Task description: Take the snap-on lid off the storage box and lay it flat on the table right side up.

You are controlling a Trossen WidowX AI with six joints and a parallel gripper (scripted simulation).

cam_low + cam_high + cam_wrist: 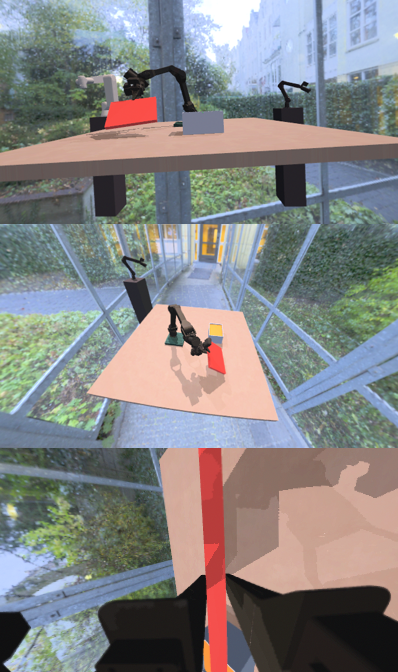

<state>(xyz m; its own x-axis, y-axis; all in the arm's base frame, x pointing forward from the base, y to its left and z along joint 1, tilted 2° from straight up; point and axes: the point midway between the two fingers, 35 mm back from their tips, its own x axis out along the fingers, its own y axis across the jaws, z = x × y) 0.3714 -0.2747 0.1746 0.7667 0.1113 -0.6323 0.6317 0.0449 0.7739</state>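
The red lid lies 6 cm ahead of my gripper tip, 5 cm below it and 2 cm to the left of it. From my gripper tip the other things lie so: grey storage box: 37 cm to the left, 12 cm below, 3 cm ahead.
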